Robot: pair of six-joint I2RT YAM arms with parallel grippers.
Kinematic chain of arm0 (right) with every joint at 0, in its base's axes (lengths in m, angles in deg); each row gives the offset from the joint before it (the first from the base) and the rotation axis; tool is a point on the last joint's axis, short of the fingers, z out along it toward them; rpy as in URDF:
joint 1: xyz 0 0 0.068 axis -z
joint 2: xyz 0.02 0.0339 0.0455 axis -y
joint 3: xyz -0.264 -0.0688 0 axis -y
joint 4: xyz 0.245 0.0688 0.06 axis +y
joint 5: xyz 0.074 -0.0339 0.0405 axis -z
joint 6: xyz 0.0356 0 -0.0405 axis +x
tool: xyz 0 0 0 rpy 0 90 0
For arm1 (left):
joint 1: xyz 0 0 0.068 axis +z
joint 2: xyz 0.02 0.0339 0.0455 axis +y
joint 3: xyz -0.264 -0.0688 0 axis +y
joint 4: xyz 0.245 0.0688 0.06 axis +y
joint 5: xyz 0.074 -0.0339 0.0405 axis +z
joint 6: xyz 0.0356 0 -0.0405 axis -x
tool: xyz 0 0 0 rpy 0 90 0
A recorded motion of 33 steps. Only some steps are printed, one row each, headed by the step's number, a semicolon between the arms.
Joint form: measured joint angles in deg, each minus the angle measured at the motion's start. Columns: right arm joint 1, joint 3, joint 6, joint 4, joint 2, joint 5; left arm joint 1, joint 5, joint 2, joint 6, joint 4, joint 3.
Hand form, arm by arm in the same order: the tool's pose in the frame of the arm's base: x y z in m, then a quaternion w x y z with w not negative. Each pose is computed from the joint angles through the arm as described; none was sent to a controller.
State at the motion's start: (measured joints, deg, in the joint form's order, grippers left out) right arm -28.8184 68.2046 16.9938 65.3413 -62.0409 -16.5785; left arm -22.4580 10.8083 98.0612 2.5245 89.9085 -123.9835
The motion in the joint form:
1: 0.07 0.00 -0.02 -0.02 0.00 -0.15; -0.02 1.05 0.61 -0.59 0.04 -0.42
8: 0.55 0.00 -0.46 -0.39 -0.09 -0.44; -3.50 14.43 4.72 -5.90 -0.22 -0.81
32: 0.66 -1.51 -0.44 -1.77 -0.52 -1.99; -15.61 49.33 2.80 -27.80 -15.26 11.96
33: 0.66 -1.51 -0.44 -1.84 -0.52 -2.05; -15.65 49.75 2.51 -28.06 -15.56 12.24
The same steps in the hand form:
1: 0.1606 0.0998 0.3398 0.18794 -0.13630 0.94475 0.23142; 0.2817 -0.1086 0.4369 0.23819 0.15021 0.95815 0.05150
8: 0.1622 0.0990 0.3400 0.19097 -0.13688 0.94369 0.23290; 0.2974 -0.1279 0.4202 0.22722 0.20149 0.93690 0.17320
32: 0.1650 0.1012 0.3325 0.18136 -0.13855 0.94283 0.24286; 0.2863 -0.1850 0.3970 0.25155 0.34450 0.77723 0.46255
33: 0.1650 0.1012 0.3326 0.18170 -0.13875 0.94257 0.24351; 0.2854 -0.1845 0.3977 0.25281 0.34355 0.77543 0.46558

